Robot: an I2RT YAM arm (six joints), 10 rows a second.
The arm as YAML. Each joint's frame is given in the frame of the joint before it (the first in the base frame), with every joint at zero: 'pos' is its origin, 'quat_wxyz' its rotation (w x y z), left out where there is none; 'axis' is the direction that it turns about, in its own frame. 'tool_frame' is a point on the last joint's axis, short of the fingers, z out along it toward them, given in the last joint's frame.
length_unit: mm
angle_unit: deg
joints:
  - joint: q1
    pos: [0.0, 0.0, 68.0]
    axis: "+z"
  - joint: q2
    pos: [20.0, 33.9, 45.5]
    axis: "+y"
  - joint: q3
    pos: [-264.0, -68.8, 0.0]
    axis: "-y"
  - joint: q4
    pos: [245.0, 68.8, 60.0]
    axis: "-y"
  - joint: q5
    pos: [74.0, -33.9, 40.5]
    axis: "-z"
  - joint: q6
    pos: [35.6, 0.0, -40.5]
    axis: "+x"
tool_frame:
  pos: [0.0, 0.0, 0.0]
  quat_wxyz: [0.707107, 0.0, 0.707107, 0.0]
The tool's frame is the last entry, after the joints.
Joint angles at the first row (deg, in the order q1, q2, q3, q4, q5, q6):
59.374, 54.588, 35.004, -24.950, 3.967, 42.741
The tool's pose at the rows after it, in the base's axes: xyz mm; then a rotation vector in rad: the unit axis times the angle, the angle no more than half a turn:
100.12 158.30 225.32 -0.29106 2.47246 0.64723
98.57 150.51 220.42 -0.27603 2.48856 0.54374
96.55 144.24 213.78 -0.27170 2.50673 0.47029
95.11 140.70 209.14 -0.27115 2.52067 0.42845
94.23 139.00 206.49 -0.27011 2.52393 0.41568
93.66 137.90 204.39 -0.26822 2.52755 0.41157
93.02 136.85 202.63 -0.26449 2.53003 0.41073
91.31 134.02 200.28 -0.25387 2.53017 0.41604
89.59 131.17 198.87 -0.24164 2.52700 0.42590
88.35 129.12 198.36 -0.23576 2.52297 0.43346
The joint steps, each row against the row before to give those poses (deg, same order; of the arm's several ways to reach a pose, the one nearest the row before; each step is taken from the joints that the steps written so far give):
-0.152, -1.510, -0.044, -4.066, 4.132, -0.130
-0.240, -0.784, -0.568, -3.320, 3.103, -0.350
-0.131, -0.614, -1.072, -2.143, 1.814, -0.175
-0.025, -0.262, -0.742, -1.204, 0.873, -0.002
0.025, -0.283, -0.590, -0.173, 0.330, 0.046
-0.024, -0.197, -0.482, 0.023, 0.021, 0.108
0.002, -0.262, -0.458, 0.063, 0.000, 0.198
-0.001, -1.006, -0.897, 0.023, 0.000, 0.458
-0.001, -1.180, -0.786, 0.000, -0.001, 0.480
0.000, -0.917, -0.482, -0.064, 0.000, 0.196

